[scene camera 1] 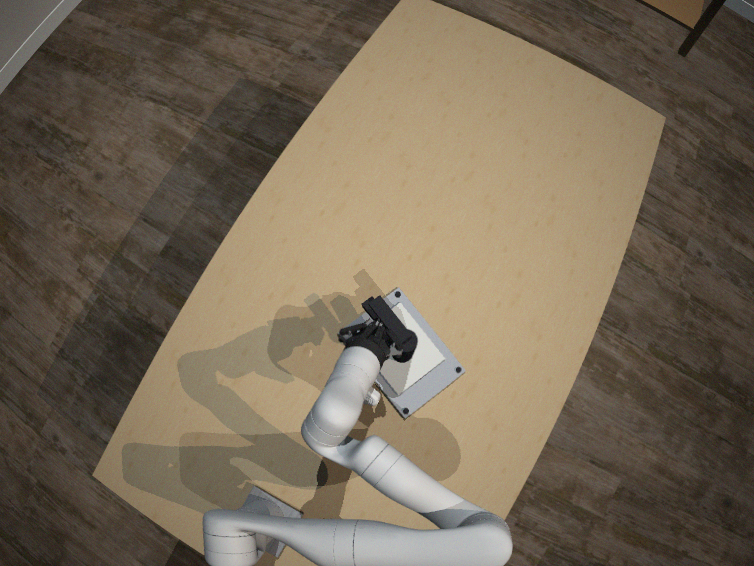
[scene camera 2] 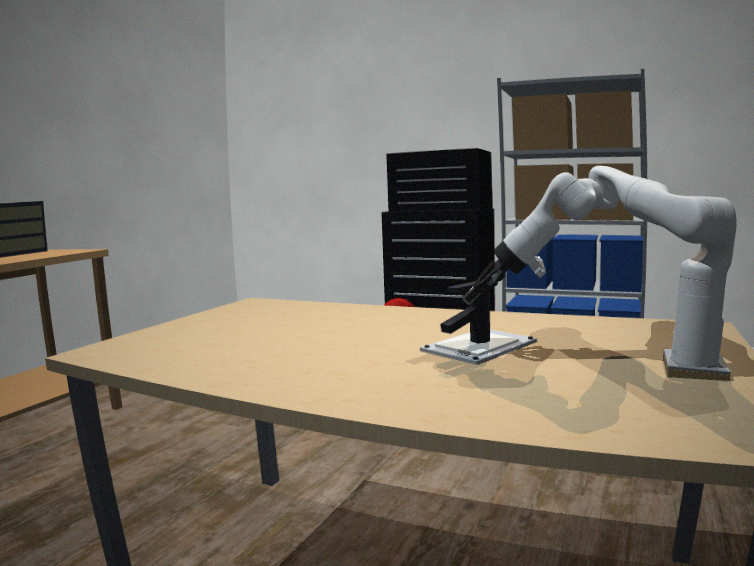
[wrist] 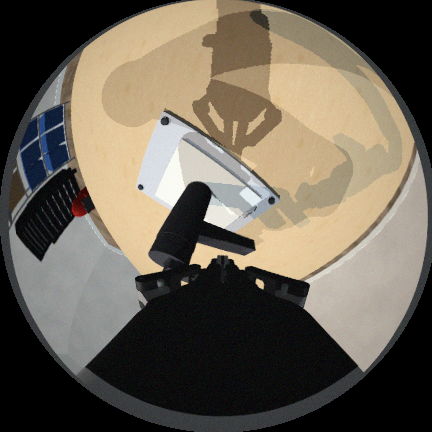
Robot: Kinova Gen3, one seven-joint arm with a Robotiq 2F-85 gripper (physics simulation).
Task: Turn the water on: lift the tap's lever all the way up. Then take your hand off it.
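Places are measured from the arm's base along level axes (x ahead, y left, z up), in metres.
Pixels of known places: gripper, fingertip midpoint: (scene camera 1: 382,320) (scene camera 2: 465,301) (wrist: 221,261); arm's base, origin of the base link: (scene camera 2: 693,359).
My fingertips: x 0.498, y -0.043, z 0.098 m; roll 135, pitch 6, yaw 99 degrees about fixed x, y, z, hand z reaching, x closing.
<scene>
For each thing: its top centre in the pictures, then the offset to it from my fingertips. "pt": a spot on its surface instead. Level surfaces: height alone.
- black tap, surface spot: (wrist: 182,220) pt 0.016 m down, 0.045 m back, 0.056 m right
- light grey plate, middle of its top: (wrist: 198,192) (scene camera 1: 402,352) (scene camera 2: 480,341) 0.108 m down, 0.022 m back, 0.061 m right
- lever, middle of its top: (scene camera 1: 390,319) (scene camera 2: 466,284) 0.036 m up, 0.001 m ahead, 0.015 m right
- wooden table, its level: 0.120 m down
The black tap (scene camera 1: 406,348) (scene camera 2: 480,322) (wrist: 182,220) stands upright on a light grey plate (scene camera 1: 426,389) (scene camera 2: 502,351) (wrist: 152,150). Its spout (scene camera 2: 456,319) (wrist: 230,237) slants down from the column. In scene camera 2, a thin dark bar, seemingly the lever (scene camera 2: 461,285), shows near the column's top, roughly level; black on black blurs it with the fingers. In the wrist view the gripper hides most of the lever. My gripper (scene camera 1: 378,322) (scene camera 2: 468,299) (wrist: 221,261) is shut and empty, above the spout and close beside the column's top. Whether it touches the lever cannot be told.
The tap's plate lies on the wooden table (scene camera 1: 487,182) (scene camera 2: 243,353). The arm reaches in from its base (scene camera 2: 697,365) at the table's end. Behind the table stand a black drawer cabinet (scene camera 2: 426,228), a shelf rack (scene camera 2: 572,152) and a red object (scene camera 2: 398,302).
</scene>
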